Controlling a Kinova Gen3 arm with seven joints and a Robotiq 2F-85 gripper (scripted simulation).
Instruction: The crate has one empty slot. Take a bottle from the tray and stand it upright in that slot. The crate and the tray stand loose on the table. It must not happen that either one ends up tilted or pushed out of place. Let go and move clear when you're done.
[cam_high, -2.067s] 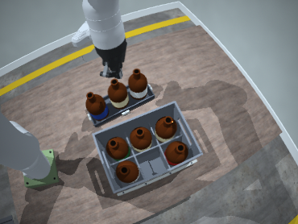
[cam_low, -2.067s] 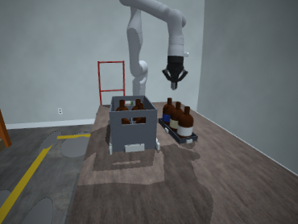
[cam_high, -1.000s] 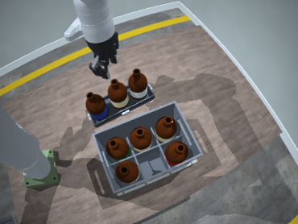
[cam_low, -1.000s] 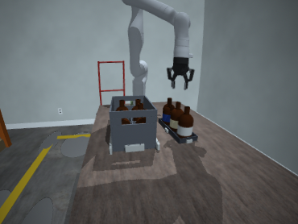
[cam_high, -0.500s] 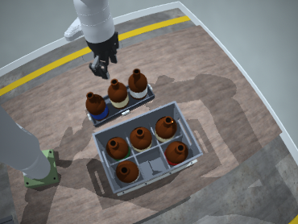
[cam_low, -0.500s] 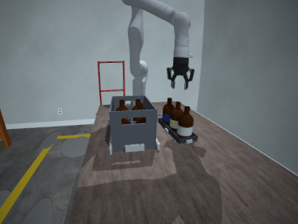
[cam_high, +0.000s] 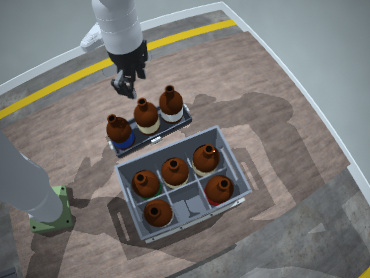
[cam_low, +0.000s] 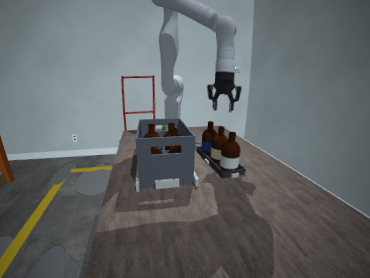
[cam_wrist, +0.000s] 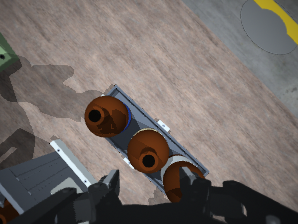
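My hand is 160 mm above the cream-label bottle. The rest, counted from my hand: tray 230 mm below; then blue-label bottle 90 mm behind, 10 mm to the left, 160 mm below; then white-label bottle 90 mm ahead, 10 mm to the right, 160 mm below.
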